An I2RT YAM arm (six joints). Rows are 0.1 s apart.
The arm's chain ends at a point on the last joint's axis. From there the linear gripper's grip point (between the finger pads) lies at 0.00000 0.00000 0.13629 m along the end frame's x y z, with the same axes.
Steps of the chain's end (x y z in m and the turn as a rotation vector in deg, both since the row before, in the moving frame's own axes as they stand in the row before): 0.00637 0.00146 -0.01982 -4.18 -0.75 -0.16; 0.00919 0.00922 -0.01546 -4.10 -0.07 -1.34; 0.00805 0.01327 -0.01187 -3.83 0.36 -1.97; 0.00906 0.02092 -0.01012 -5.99 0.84 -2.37; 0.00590 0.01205 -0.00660 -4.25 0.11 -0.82; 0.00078 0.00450 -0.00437 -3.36 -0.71 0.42; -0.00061 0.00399 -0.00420 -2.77 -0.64 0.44
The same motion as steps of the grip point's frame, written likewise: 0.00460 0.01140 -0.02019 -4.18 -0.75 -0.16; 0.00914 0.01897 -0.01581 -4.10 -0.07 -1.34; 0.00906 0.02236 -0.01218 -3.83 0.36 -1.97; 0.01135 0.03510 -0.01088 -5.99 0.84 -2.37; 0.00623 0.02215 -0.00698 -4.25 0.11 -0.82; -0.00094 0.01248 -0.00461 -3.36 -0.71 0.42; -0.00216 0.01057 -0.00437 -2.77 -0.64 0.44
